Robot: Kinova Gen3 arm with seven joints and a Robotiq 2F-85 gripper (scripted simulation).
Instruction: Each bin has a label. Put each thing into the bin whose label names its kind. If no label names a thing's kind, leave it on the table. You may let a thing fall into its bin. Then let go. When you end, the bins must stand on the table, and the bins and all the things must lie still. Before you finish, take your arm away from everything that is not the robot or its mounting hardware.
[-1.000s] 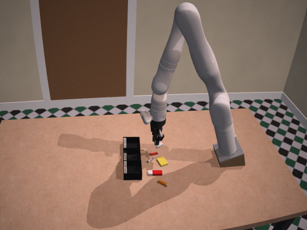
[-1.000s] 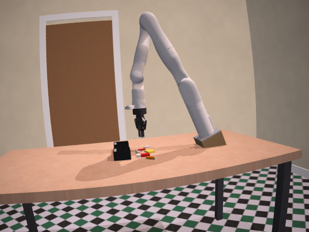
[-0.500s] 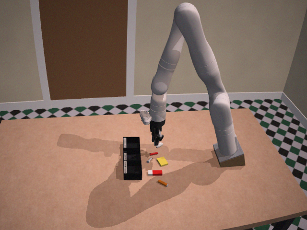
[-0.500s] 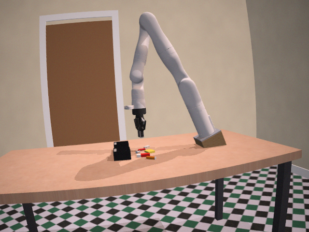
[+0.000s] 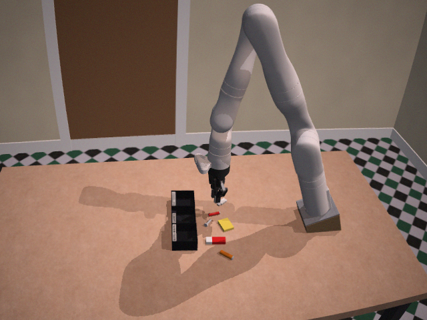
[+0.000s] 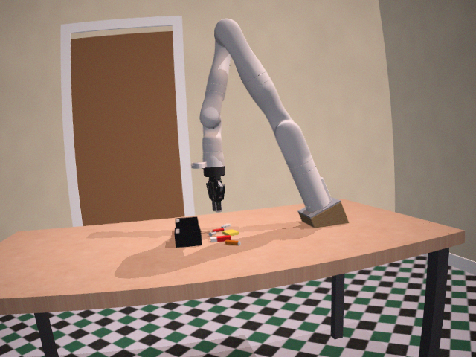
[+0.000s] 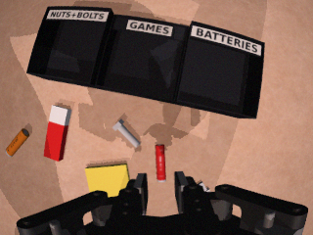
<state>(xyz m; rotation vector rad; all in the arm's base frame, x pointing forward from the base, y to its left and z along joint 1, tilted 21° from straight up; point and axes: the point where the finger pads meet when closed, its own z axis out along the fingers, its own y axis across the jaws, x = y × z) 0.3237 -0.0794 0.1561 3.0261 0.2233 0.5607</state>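
The red battery lies 90 mm below my hand. From my hand the other things lie so: bolt: 90 mm below, 40 mm to the left, 30 mm ahead; yellow block: 90 mm below, 60 mm to the left, 30 mm behind; USB stick: 90 mm below, 60 mm to the right, 40 mm behind.
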